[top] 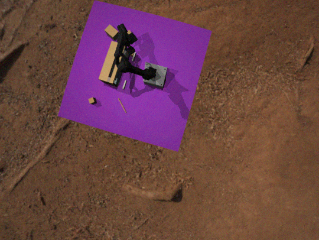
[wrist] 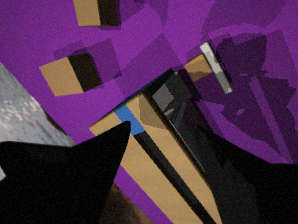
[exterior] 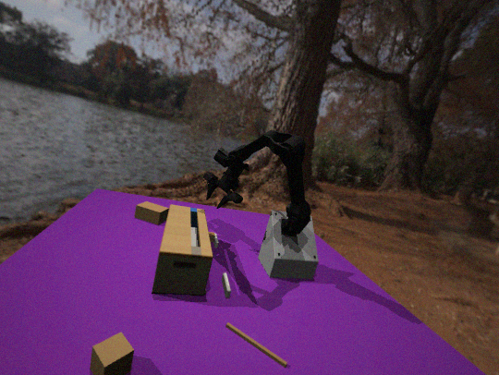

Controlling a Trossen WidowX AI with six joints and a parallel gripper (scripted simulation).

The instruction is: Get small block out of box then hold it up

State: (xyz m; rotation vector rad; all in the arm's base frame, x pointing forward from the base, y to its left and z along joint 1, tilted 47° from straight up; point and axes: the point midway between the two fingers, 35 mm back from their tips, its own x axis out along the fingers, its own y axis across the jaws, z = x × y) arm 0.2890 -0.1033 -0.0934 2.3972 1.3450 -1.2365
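My gripper tip is now 30 mm past the tan block, 10 mm to the left of it and 150 mm above it. Also, from my gripper tip: thin wooden stick: 100 mm behind, 510 mm to the left, 170 mm below.
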